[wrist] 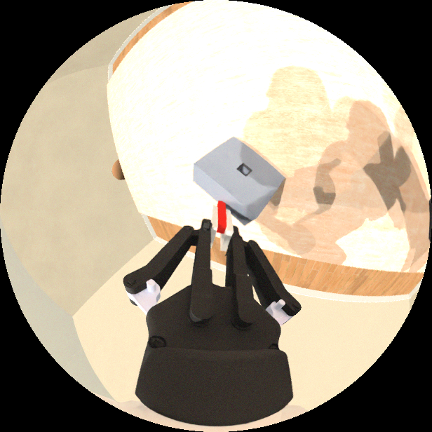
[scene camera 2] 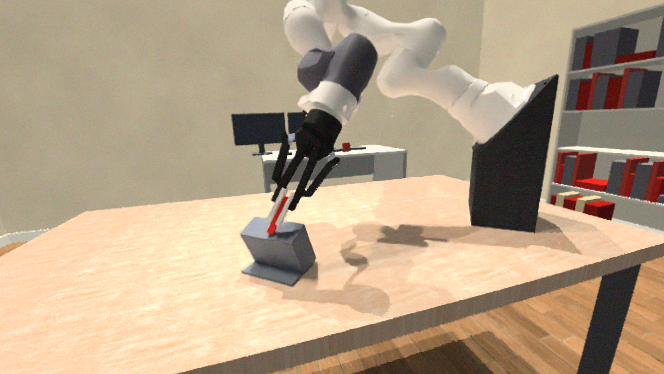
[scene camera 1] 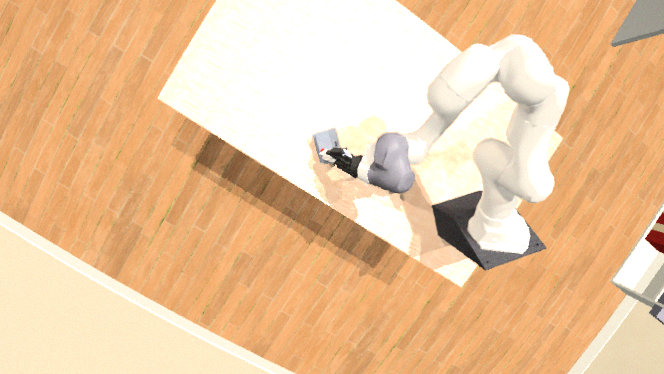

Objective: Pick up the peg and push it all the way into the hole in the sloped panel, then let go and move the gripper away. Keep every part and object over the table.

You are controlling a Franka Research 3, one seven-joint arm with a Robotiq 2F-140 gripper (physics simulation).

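The white peg with a red stripe (scene camera 2: 278,215) (wrist: 222,218) is held tilted between my fingertips, its free end pointing down toward the panel block. My gripper (scene camera 2: 286,201) (wrist: 219,216) (scene camera 1: 332,154) is shut on the peg. The grey-blue block with the sloped panel (scene camera 1: 326,138) (scene camera 2: 280,251) (wrist: 220,162) stands on the table. Its small square hole (wrist: 244,169) shows open and dark in the wrist view, with the peg outside it, near the block's edge. In scene camera 2 the peg's lower end overlaps the block's top; whether they touch I cannot tell.
The table (scene camera 1: 240,80) (scene camera 2: 150,310) has its long edge close to the block in the scene camera 1 view. The black robot mount (scene camera 1: 460,220) (scene camera 2: 510,175) stands at the table's other end. A desk with monitors (scene camera 2: 258,129) and a bookshelf (scene camera 2: 564,127) stand in the background.
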